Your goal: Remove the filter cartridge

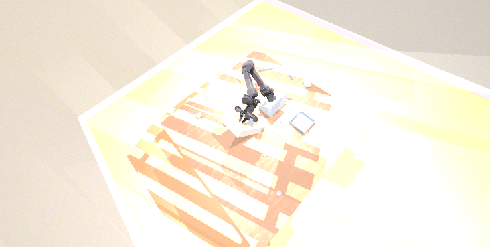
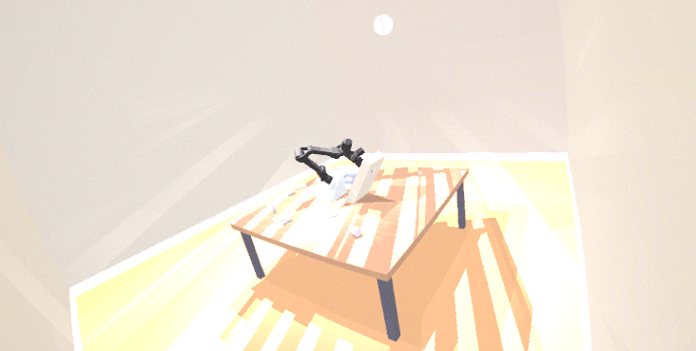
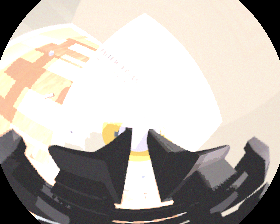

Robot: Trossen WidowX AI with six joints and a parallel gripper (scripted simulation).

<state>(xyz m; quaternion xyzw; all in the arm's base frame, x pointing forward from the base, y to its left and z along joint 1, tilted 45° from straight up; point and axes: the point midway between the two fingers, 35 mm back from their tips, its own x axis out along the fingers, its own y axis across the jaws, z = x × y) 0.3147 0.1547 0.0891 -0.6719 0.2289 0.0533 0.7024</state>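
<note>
Right now the filter cartridge is 1 cm below my gripper tip and 1 cm ahead of it. The rest, counted from my gripper tip: tray 45 cm behind, 22 cm to the left, 22 cm below; service panel 8 cm below, 4 cm behind, 1 cm to the right.
</note>
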